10 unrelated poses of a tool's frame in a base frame.
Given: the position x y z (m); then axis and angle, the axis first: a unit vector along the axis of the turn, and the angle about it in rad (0 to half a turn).
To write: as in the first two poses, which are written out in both.
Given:
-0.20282, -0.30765, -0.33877, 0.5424, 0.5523, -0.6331, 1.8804
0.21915, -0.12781, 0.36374, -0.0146, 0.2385, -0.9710, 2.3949
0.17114, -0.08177, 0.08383, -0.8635, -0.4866, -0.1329, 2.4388
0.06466, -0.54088, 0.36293, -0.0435, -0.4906, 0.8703, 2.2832
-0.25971, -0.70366, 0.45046, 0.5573, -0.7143, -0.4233, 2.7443
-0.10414, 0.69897, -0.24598, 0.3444, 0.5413, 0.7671, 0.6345
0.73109, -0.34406, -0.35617, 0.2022, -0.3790, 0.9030, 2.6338
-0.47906, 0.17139, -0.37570, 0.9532, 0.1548, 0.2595, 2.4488
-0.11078, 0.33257, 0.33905, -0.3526, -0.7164, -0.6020, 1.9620
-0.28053, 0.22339, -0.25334, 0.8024, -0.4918, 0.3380, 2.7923
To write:
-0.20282, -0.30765, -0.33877, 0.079, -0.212, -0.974, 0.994, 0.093, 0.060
0.21915, -0.12781, 0.36374, -0.734, -0.666, -0.137, 0.654, -0.635, -0.411
0.17114, -0.08177, 0.08383, 0.551, 0.655, 0.517, 0.827, -0.346, -0.444
0.06466, -0.54088, 0.36293, -0.651, 0.694, 0.309, -0.623, -0.256, -0.739
-0.25971, -0.70366, 0.45046, -0.325, -0.929, -0.177, -0.601, 0.059, 0.797
-0.10414, 0.69897, -0.24598, 0.828, 0.491, -0.269, -0.418, 0.862, 0.285
0.73109, -0.34406, -0.35617, -0.797, 0.295, 0.526, -0.583, -0.605, -0.543
-0.47906, 0.17139, -0.37570, 0.838, 0.427, 0.339, 0.095, -0.727, 0.680
-0.11078, 0.33257, 0.33905, -0.210, -0.208, 0.956, 0.905, 0.328, 0.270
-0.28053, 0.22339, -0.25334, 0.309, -0.650, 0.694, -0.881, -0.470, -0.048

